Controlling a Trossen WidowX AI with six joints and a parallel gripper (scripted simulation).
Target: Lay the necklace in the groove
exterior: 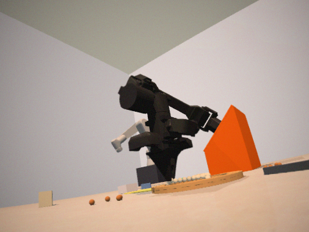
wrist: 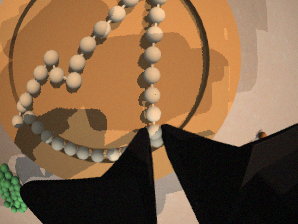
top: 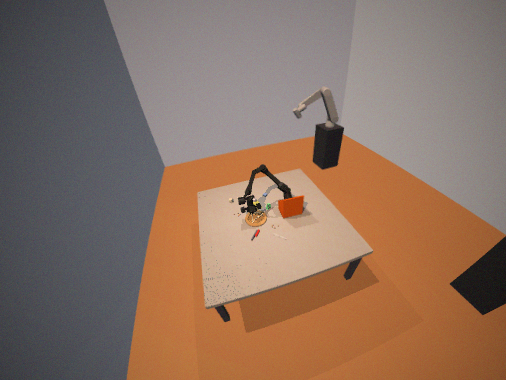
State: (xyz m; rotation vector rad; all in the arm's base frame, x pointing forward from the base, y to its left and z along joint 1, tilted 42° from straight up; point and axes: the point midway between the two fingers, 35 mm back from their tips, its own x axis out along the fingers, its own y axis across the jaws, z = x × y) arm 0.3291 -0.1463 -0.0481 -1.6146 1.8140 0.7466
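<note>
My gripper tip is now 20 mm past the round wooden bead board, 50 mm to the right of it and 10 mm above it. Round my gripper tip: tan cube (140 mm ahead, 280 mm to the right); then yellow flat piece (80 mm behind, 120 mm to the right, 20 mm below); then red-handled tool (30 mm ahead, 230 mm to the left, 10 mm below).
</note>
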